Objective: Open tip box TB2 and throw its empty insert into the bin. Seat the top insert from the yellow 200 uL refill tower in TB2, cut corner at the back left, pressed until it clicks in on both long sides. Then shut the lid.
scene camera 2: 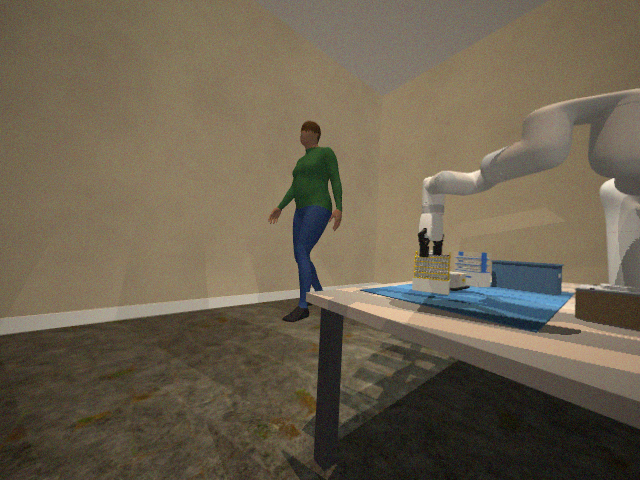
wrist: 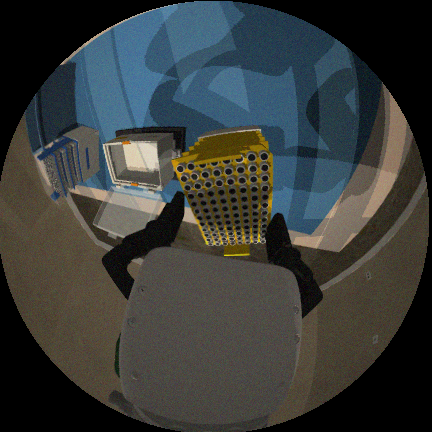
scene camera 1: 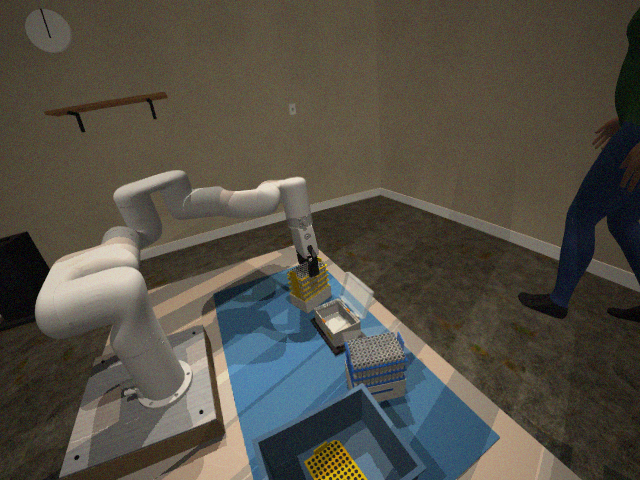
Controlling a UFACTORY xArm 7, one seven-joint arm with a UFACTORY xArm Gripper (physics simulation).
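Observation:
The yellow refill tower (scene camera 1: pixel 309 284) (scene camera 2: pixel 432 267) (wrist: pixel 230 195) stands at the far end of the blue mat, its top insert full of tips. My gripper (scene camera 1: pixel 308 263) (scene camera 2: pixel 431 250) (wrist: pixel 228 212) is open, its fingers at the top of the tower, one on each side in the wrist view. I cannot tell whether they touch it. Tip box TB2 (scene camera 1: pixel 338 322) (wrist: pixel 135 161) stands beside the tower with its clear lid (scene camera 1: pixel 357 293) (wrist: pixel 124 212) open, and its inside shows no insert. A yellow empty insert (scene camera 1: pixel 334 461) lies in the bin (scene camera 1: pixel 310 424) (scene camera 2: pixel 527 277).
A blue refill tower (scene camera 1: pixel 376 361) (scene camera 2: pixel 472 268) (wrist: pixel 67 160) stands between TB2 and the bin. A dark base (scene camera 1: pixel 325 338) lies under TB2. The blue mat (scene camera 1: pixel 258 372) covers part of the table. A person (scene camera 1: pixel 594 222) (scene camera 2: pixel 312 206) is on the floor beyond the table.

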